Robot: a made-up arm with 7 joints.
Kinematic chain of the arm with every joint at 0, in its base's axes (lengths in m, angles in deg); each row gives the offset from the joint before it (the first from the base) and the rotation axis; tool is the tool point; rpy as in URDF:
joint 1: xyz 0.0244 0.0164 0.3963 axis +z
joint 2: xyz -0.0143 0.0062 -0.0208 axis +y
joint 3: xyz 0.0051 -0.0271 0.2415 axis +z
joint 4: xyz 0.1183 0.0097 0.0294 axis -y
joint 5: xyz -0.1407 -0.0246 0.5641 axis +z
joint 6: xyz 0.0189 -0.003 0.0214 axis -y
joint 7: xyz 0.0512 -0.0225 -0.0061 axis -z
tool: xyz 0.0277 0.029 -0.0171 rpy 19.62 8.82 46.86
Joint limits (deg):
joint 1: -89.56..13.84
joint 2: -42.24..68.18
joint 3: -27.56..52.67
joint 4: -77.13..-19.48
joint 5: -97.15..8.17
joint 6: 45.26..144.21
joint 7: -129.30..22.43
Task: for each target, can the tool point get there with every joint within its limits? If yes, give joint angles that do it. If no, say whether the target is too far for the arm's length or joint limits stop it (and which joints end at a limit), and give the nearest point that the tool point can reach.
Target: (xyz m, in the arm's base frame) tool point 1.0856 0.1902 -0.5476
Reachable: no: too far | nearest point 0.7962 0.1428 -0.1171 | short by 0.521 m
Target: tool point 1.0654 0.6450 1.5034
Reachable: no: too far | nearest point 0.6381 0.3779 1.0439 | short by 0.682 m
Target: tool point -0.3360 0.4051 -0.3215
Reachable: no: joint limits stop it (at a limit: joint 1, joint 2, joint 4, joint 6, joint 7) | nearest point 0.5083 0.6065 0.0339 | short by 0.938 m
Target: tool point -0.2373 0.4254 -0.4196
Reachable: no: joint limits stop it (at a limit: joint 1, joint 2, joint 4, joint 6, joint 7) | nearest point 0.5397 0.5524 -0.0101 | short by 0.887 m
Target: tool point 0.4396 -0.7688 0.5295
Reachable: yes | joints -70.38 44.32 18.24 -49.97 -22.00 68.13 -41.33
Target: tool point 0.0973 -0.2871 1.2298
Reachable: yes | joints -26.54 -21.62 -17.52 -56.82 -75.86 96.65 -100.61
